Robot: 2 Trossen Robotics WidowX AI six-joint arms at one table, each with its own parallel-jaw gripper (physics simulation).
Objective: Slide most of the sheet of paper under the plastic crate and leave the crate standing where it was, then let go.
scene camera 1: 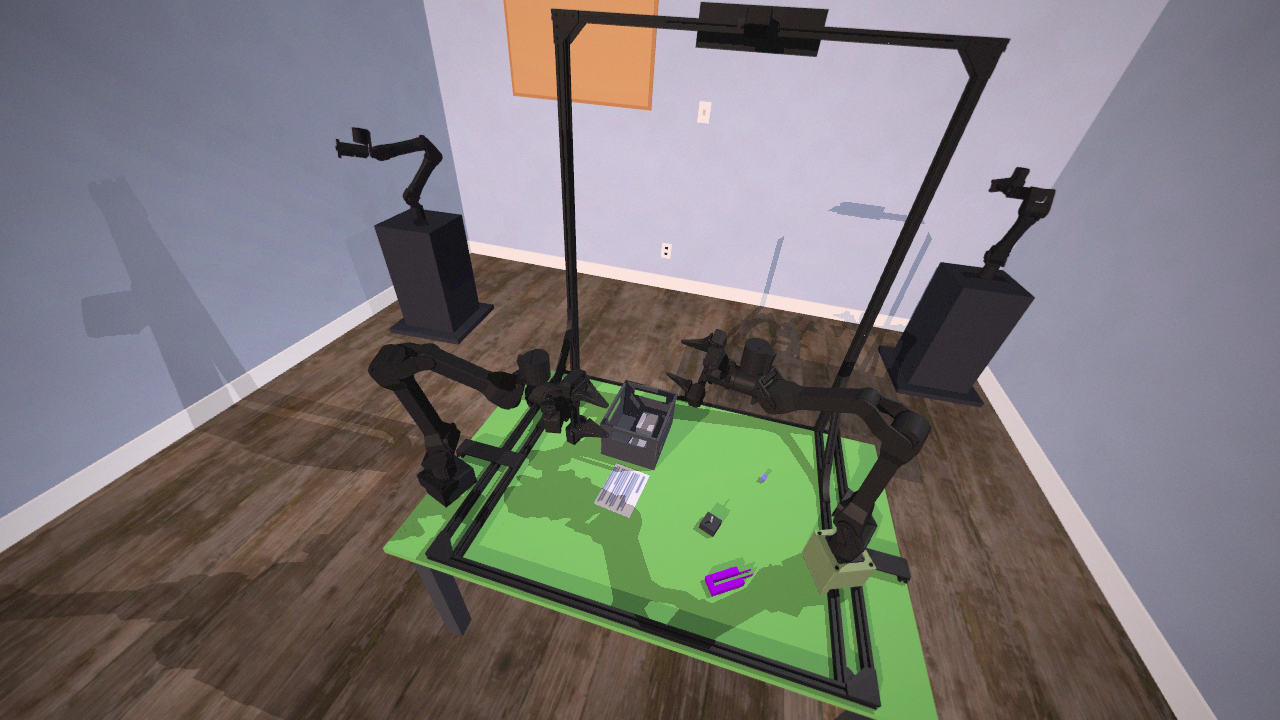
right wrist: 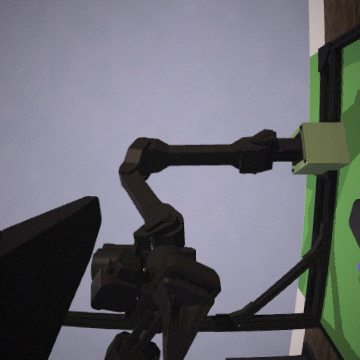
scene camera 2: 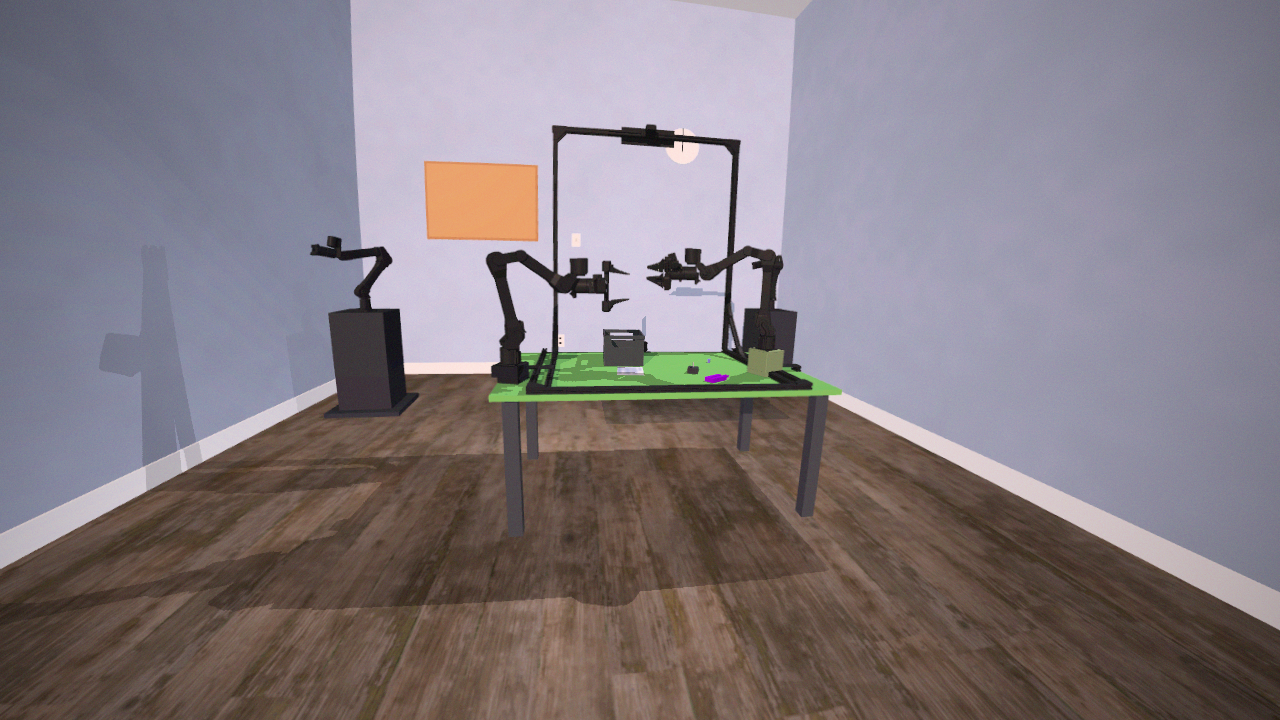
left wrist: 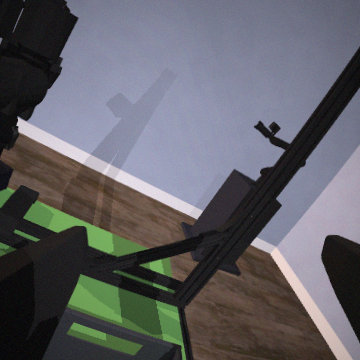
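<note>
The dark grey plastic crate stands upright near the back of the table. The striped white sheet of paper lies flat at its front side, with a visible part sticking out toward the table's front. How much lies beneath the crate is hidden. My right gripper is open and empty, raised above the crate's height. My left gripper is open and empty, also high, above and to the picture's right of the crate. Neither touches paper or crate.
Pale patches inside the crate are unclear. A small black block, a purple object and a tiny blue piece lie on the green table. A pale green block sits by the left arm's base. A black frame surrounds the table.
</note>
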